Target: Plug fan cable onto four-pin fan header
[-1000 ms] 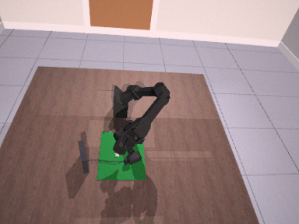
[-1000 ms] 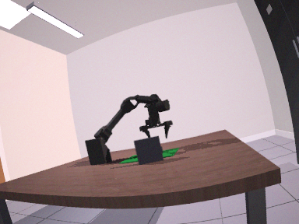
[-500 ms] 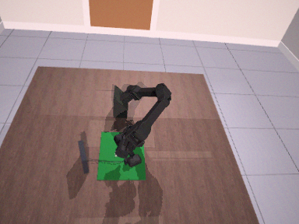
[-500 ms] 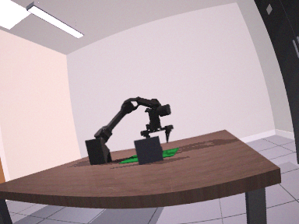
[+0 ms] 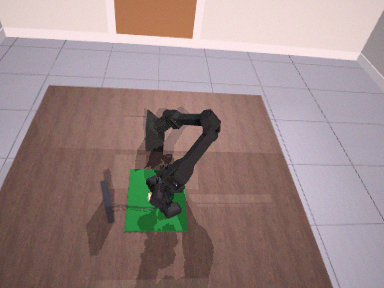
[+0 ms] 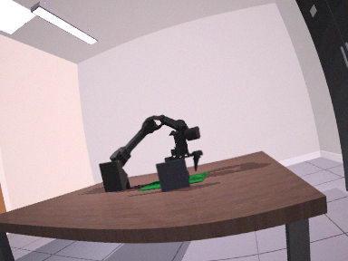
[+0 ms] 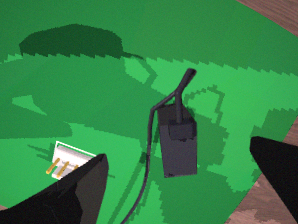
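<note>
The dark fan plug lies 10 mm to the left of my gripper tip and 10 mm below it. From my gripper tip the other things lie so: green board (60 mm behind, 20 mm to the right, 40 mm below); then white four-pin fan header (70 mm behind, 40 mm to the right, 30 mm below); then dark fan (30 mm behind, 200 mm to the right, 30 mm above).
</note>
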